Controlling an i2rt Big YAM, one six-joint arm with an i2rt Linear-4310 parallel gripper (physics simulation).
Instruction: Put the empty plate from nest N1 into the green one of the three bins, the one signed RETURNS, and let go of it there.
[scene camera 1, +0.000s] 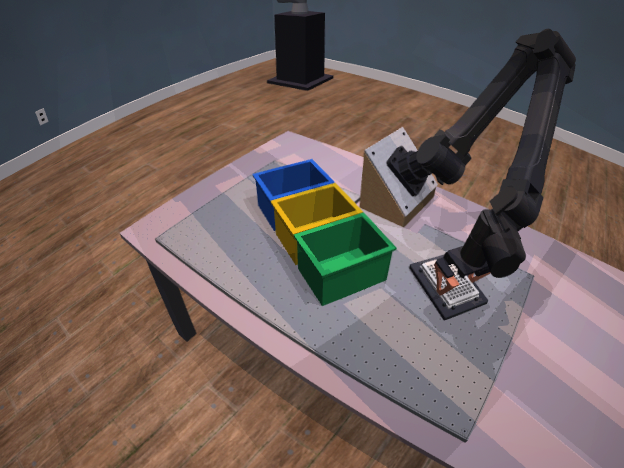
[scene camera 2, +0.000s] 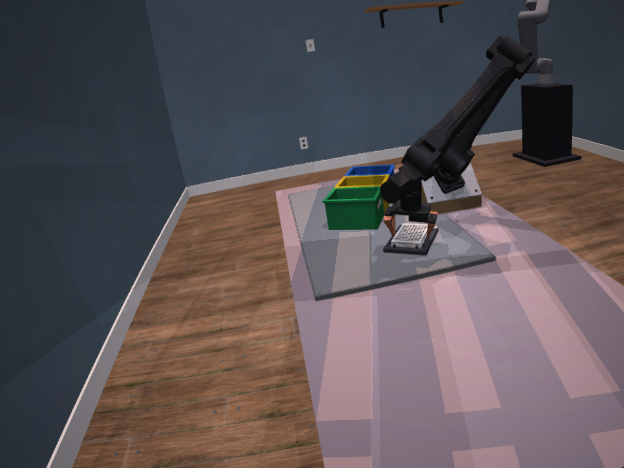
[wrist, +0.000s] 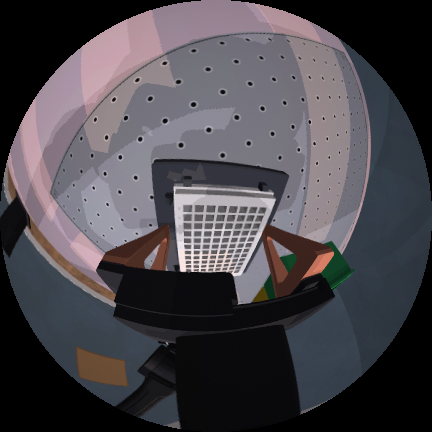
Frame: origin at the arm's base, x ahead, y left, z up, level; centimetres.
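Seen in the pictures: gripper, between the fingertips: (scene camera 1: 454, 286) (scene camera 2: 410, 238) (wrist: 216, 229); arm's base, origin of its link: (scene camera 1: 405, 171) (scene camera 2: 446, 175).
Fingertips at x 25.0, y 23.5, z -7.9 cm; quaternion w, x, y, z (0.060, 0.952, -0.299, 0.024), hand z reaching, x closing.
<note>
Pixels of each thing's middle, then the offset from my fingertips to it. Level surfaces: height alone.
- white gridded plate, middle of its body: (wrist: 217, 244) (scene camera 1: 449, 280) (scene camera 2: 411, 235) dx -1.0, dy -1.7, dz +0.3 cm
- dark nest, middle of its body: (wrist: 215, 238) (scene camera 1: 448, 282) (scene camera 2: 411, 237) dx -1.1, dy -1.7, dz -0.5 cm
- perforated board, height of its surface: dz -1.6 cm
The white gridded plate (scene camera 1: 464, 293) (scene camera 2: 410, 231) (wrist: 225, 199) lies on the dark nest (scene camera 1: 430, 287) (scene camera 2: 403, 249) (wrist: 225, 173), among small dark posts. My gripper (scene camera 1: 456, 284) (scene camera 2: 411, 236) (wrist: 216, 229) is open and points down over the plate. Its orange fingers stand wide, one beside each long side of the plate in the wrist view, with nothing held. Whether the fingertips touch the plate cannot be told. The green bin (scene camera 1: 347, 283) (scene camera 2: 352, 215) (wrist: 337, 268) stands upright on the board; its visible inside holds no plate. Its sign is not readable.
The yellow bin (scene camera 1: 285, 241) (scene camera 2: 360, 179) (wrist: 260, 295) and the blue bin (scene camera 1: 265, 203) (scene camera 2: 370, 168) stand in a row beyond the green one. The slanted arm mount (scene camera 1: 380, 196) (scene camera 2: 456, 203) stands behind the perforated board (scene camera 1: 403, 362) (scene camera 2: 347, 272) (wrist: 250, 120).
</note>
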